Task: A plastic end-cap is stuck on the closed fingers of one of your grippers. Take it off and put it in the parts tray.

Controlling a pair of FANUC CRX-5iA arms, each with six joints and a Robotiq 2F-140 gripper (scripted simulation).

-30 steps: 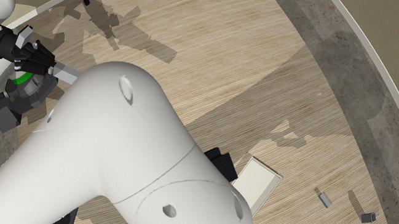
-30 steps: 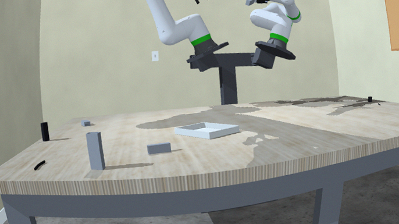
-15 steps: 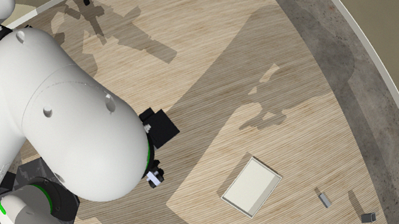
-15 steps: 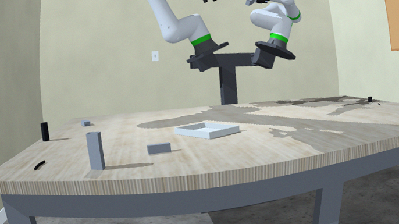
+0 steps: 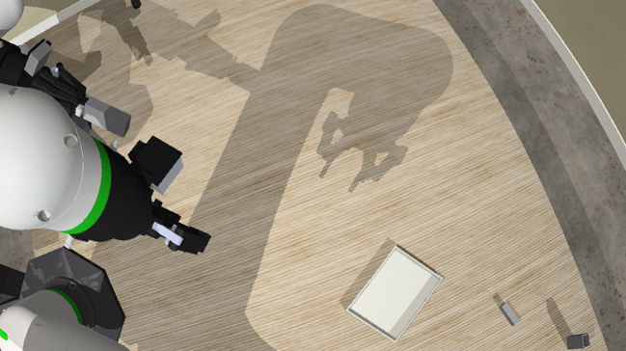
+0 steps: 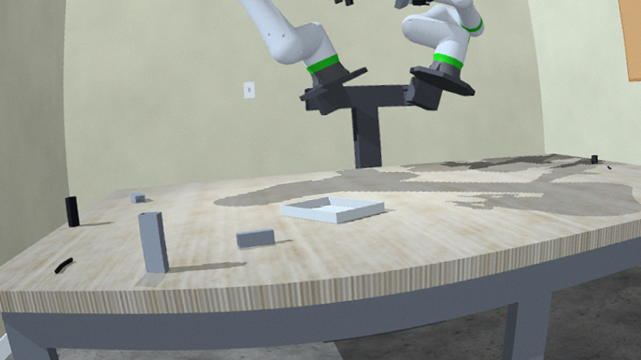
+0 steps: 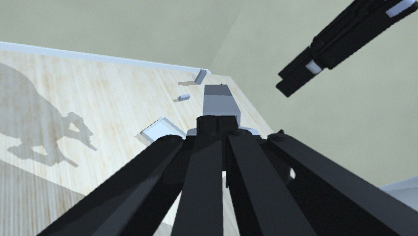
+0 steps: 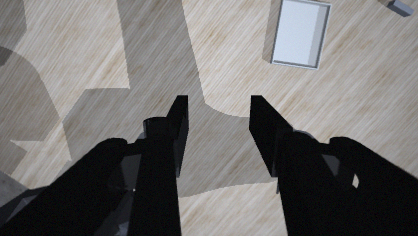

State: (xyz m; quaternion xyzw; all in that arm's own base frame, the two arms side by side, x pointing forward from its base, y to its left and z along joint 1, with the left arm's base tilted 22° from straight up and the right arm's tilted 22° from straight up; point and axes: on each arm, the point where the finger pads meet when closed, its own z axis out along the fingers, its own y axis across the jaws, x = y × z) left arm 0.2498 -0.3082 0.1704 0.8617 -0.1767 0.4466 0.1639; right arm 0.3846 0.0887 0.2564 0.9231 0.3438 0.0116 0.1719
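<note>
Now: the end-cap 22 cm to the left of my right hand and 10 cm behind it. Round my right hand: curved black piece (76 cm ahead, 69 cm to the right, 63 cm below); then white parts tray (62 cm below, 33 cm ahead, 11 cm to the right); then small black cylinder (112 cm to the left, 61 cm below, 21 cm behind).
My left hand is 2 cm short of the end-cap, 1 cm to the left of it and 1 cm above it. Round my left hand: curved black piece (88 cm ahead, 92 cm to the right, 63 cm below); white parts tray (45 cm ahead, 35 cm to the right, 63 cm below); small black cylinder (9 cm behind, 88 cm to the left, 62 cm below).
</note>
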